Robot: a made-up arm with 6 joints.
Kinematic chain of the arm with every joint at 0, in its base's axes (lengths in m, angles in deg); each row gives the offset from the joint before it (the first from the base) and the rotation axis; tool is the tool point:
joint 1: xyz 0 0 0.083 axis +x
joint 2: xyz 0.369 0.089 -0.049 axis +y
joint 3: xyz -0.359 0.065 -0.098 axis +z
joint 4: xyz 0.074 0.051 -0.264 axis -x
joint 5: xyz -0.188 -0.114 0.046 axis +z
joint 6: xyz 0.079 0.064 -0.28 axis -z
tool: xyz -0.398 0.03 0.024
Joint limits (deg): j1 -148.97..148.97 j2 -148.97..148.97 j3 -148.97..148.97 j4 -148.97..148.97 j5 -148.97..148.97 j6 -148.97..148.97
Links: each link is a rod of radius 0.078 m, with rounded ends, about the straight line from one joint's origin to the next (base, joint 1, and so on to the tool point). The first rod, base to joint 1, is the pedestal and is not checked.
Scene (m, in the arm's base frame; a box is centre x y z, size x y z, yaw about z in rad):
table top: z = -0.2
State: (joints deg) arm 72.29 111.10 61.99 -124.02 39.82 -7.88
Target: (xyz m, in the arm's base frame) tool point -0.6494 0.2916 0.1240
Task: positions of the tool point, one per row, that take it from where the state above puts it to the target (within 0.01 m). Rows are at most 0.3 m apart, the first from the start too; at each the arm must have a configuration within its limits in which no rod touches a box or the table.
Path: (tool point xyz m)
1: -0.0318 -0.8339 0.4039
2: -0.2766 -0.6921 0.4089
3: -0.4765 -0.4889 0.3798
4: -0.6122 -0.2423 0.3183
5: -0.6715 0.0258 0.2300
6: -0.6494 0.2917 0.1240

